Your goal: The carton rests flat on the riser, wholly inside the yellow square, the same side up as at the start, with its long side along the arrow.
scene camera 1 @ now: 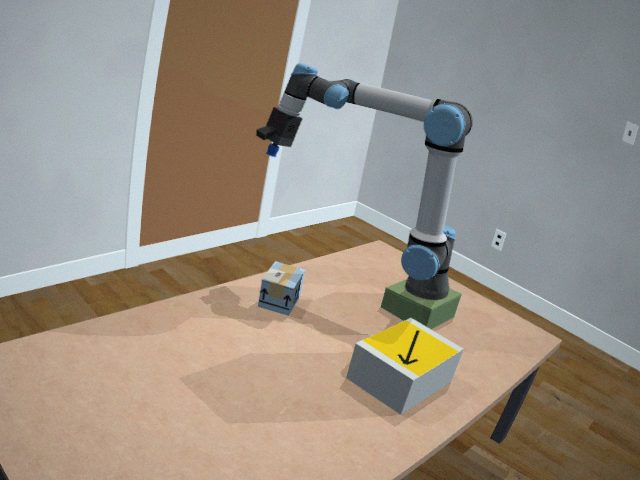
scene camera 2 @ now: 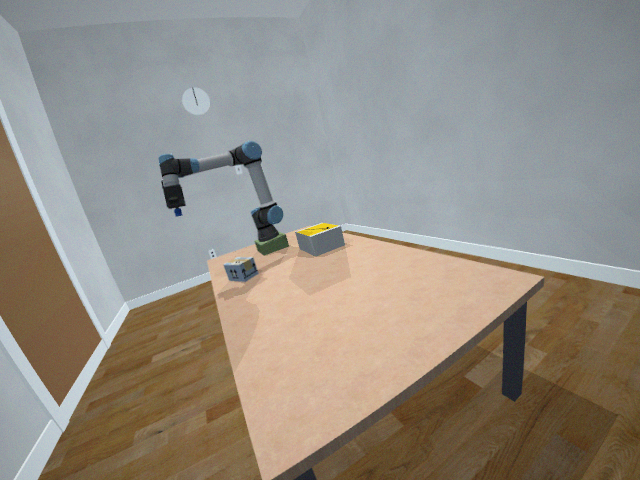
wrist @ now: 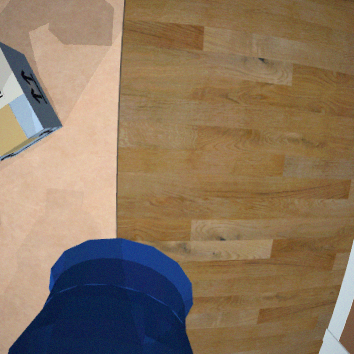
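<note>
A light-blue carton with a tan tape band, a white label on top and black arrows pointing up on its sides stands upright on the table; part of the carton shows at the left edge of the wrist view. The grey riser has a yellow square with a black arrow on its top. My suction gripper is open, with nothing on its blue cup. It hangs high in the air, well above the carton's level and apart from it.
The arm's base stands on a green block near the riser. The wooden table has its edge close behind the carton. Beyond it lies the wood floor.
</note>
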